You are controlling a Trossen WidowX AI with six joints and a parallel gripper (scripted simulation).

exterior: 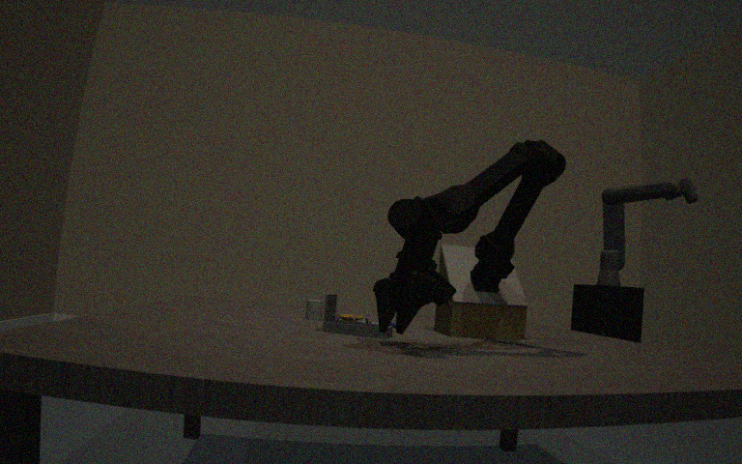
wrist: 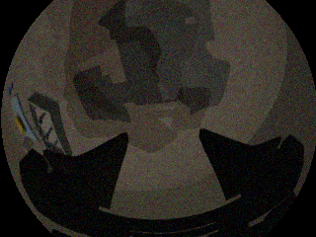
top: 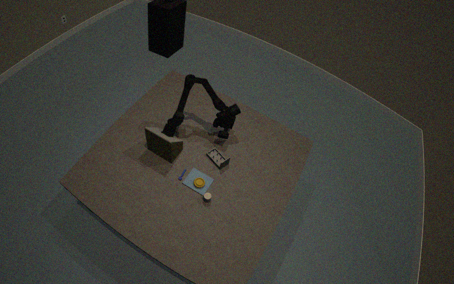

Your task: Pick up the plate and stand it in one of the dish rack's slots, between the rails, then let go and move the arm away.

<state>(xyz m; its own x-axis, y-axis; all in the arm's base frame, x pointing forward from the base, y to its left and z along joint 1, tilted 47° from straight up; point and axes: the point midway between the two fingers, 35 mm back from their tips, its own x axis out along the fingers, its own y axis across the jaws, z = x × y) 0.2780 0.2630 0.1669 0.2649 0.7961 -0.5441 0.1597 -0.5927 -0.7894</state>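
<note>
Right now my gripper tip is 42 cm to the left of the yellow plate, 2 cm short of it and 1 cm above it. The rest, counted from my gripper tip: light blue mat: 41 cm to the right, 3 cm below, 1 cm ahead; dish rack: 20 cm to the right, 3 cm ahead; small blue utensil: 43 cm to the right, 9 cm behind, 2 cm below.
</note>
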